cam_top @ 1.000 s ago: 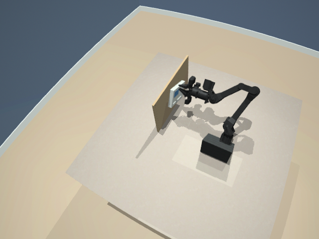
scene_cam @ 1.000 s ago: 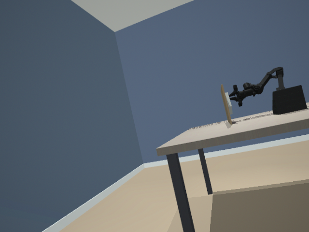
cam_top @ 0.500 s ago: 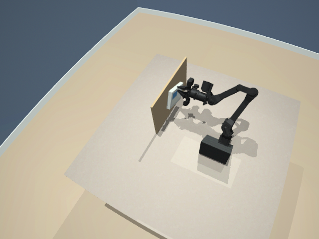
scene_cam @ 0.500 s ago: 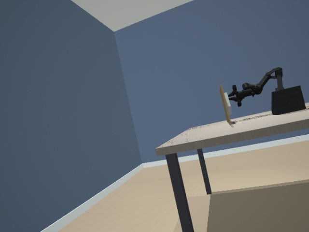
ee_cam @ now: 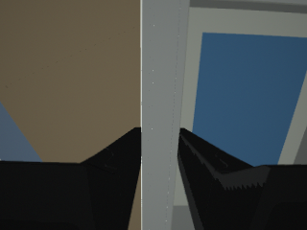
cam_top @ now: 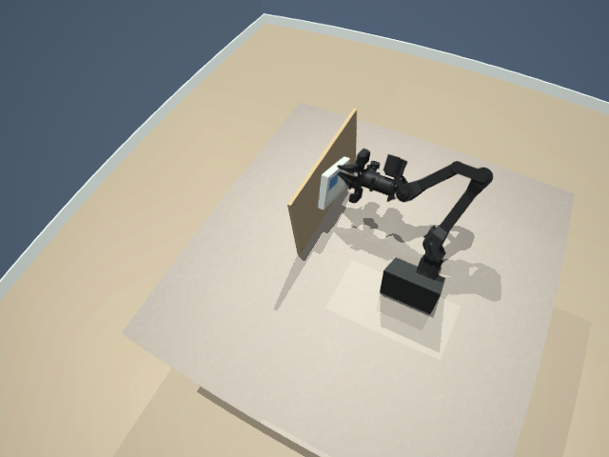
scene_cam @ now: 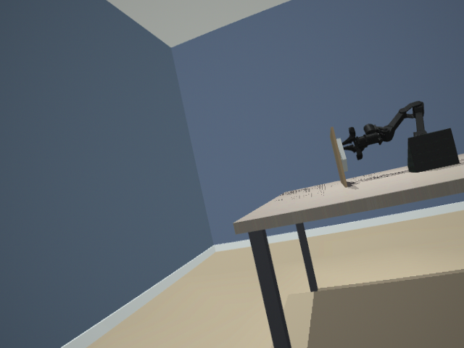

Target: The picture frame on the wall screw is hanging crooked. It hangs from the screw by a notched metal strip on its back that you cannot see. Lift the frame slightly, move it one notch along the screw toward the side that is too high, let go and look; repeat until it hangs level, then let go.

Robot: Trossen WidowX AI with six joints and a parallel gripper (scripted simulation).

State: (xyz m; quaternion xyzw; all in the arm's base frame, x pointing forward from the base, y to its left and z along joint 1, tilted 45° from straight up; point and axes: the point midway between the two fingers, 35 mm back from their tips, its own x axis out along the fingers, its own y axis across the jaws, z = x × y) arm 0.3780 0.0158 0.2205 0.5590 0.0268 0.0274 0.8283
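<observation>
Now: the picture frame 5 cm below my gripper tip, 2 cm to the left of it and 1 cm ahead of it. From my gripper tip the other things lie so: board: 6 cm below, 2 cm to the left, 2 cm ahead.
</observation>
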